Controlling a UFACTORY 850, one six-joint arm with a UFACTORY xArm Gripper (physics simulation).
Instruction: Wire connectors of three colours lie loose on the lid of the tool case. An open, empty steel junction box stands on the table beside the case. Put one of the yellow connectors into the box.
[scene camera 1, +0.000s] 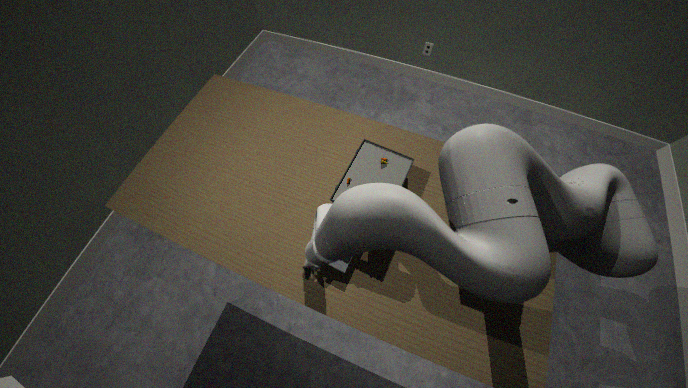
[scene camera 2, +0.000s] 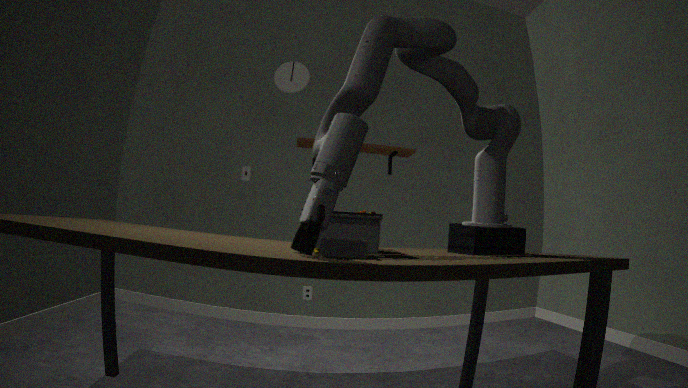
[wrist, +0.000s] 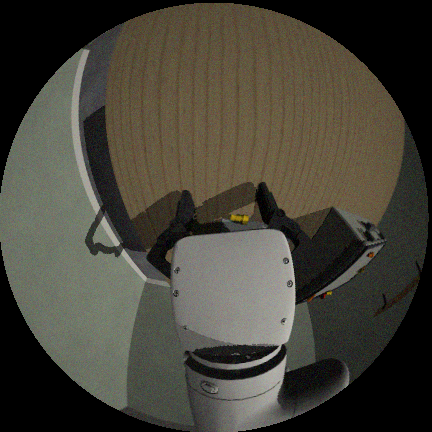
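A yellow connector (scene camera 2: 316, 251) (wrist: 239, 218) is outside the steel junction box (scene camera 1: 342, 265) (scene camera 2: 345, 248), low at its end wall; whether it touches the wall I cannot tell. My gripper (scene camera 1: 315, 276) (scene camera 2: 303, 249) (wrist: 224, 192) is open and empty, its black fingers low over the table at that end of the box. In the wrist view the connector shows between the two fingers, nearer the right one, and my gripper's housing hides most of the box. On the tool case's lid lie an orange connector (scene camera 1: 348, 181) (wrist: 370, 255), a yellow one (wrist: 328, 293) and a red one (wrist: 324, 295).
The tool case (scene camera 1: 372, 172) (scene camera 2: 362, 232) (wrist: 350, 226) stands right beside the box, taller than it. My arm (scene camera 1: 390, 215) (scene camera 2: 370, 65) passes over the case and hides part of its lid. The table's (scene camera 1: 225, 150) edge runs close to the box. A shelf (scene camera 2: 380, 149) hangs on the wall.
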